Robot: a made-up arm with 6 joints.
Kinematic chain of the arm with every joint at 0, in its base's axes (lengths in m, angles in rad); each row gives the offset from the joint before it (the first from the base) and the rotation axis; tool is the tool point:
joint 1: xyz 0 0 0.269 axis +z
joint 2: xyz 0 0 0 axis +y
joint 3: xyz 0 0 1.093 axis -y
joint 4: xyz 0 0 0 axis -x
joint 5: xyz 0.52 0 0 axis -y
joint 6: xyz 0 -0.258 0 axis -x
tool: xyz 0 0 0
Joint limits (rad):
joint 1: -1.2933..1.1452
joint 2: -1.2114..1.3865
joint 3: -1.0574..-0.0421
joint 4: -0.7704..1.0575
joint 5: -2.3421..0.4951
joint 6: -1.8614..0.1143
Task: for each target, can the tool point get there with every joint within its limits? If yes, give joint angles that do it. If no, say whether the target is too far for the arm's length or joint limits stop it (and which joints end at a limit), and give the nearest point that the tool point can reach.
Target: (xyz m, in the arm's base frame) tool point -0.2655 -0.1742 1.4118
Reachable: yes | joints -0.3495 -0.6287 -0.1902 0.1635 -1.4584 -1.3296
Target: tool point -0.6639 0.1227 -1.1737
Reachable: no: joint limits stop it (at a limit: joint 1, joint 2, joint 4) | nearest point 0.0196 -0.7446 0.0473 | short by 1.646 m
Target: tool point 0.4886 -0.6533 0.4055
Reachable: yes | joints -0.6070 0.9394 -0.8564 0.0304 -0.3794 -0.9506
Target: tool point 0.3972 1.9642 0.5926
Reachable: no: too far | nearest point 0.6854 1.2052 0.4978 | short by 0.817 m
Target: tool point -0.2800 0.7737 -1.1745
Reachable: no: joint limits stop it (at a limit: joint 1, joint 2, joint 4) | nearest point 0.4928 0.7802 -0.0740 | short by 1.345 m
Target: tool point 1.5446 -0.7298 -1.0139
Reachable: no: too far | nearest point 1.1762 -0.5557 -0.0526 | short by 1.044 m
